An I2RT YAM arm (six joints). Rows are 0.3 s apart.
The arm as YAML. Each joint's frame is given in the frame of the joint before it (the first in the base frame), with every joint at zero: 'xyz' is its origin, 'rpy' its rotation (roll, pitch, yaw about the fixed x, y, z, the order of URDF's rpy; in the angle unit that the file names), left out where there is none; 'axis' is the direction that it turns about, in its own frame. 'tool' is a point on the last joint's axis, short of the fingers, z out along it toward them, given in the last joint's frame.
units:
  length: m
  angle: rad
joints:
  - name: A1
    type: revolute
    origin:
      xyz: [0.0, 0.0, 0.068]
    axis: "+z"
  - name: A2
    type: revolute
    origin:
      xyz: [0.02, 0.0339, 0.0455]
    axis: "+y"
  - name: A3
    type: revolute
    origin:
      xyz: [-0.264, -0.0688, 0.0]
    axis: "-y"
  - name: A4
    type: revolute
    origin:
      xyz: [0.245, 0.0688, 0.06]
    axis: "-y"
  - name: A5
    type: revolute
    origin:
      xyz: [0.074, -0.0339, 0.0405]
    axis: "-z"
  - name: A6
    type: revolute
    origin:
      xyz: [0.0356, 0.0, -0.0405]
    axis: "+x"
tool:
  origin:
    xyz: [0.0, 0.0, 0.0]
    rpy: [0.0, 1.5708, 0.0]
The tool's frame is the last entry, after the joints.
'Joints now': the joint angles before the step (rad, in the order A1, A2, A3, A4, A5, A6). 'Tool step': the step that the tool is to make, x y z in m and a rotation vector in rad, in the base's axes. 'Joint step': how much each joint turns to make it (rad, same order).
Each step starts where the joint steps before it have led.
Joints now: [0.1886, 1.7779, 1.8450, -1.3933, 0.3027, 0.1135]
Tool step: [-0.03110, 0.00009, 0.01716, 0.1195, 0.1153, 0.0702]
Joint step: [0.0023, -0.0611, 0.0118, -0.1548, -0.1499, -0.0393]
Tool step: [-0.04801, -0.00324, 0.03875, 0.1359, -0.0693, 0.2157]
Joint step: [0.0004, -0.1625, -0.0129, -0.0421, -0.1641, -0.1846]
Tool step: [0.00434, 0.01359, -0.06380, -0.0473, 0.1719, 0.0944]
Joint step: [0.0465, 0.0034, -0.2568, 0.0817, 0.0008, -0.0489]
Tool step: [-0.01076, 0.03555, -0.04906, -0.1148, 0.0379, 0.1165]
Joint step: [0.1507, 0.0001, -0.1964, 0.1239, 0.0992, 0.0286]
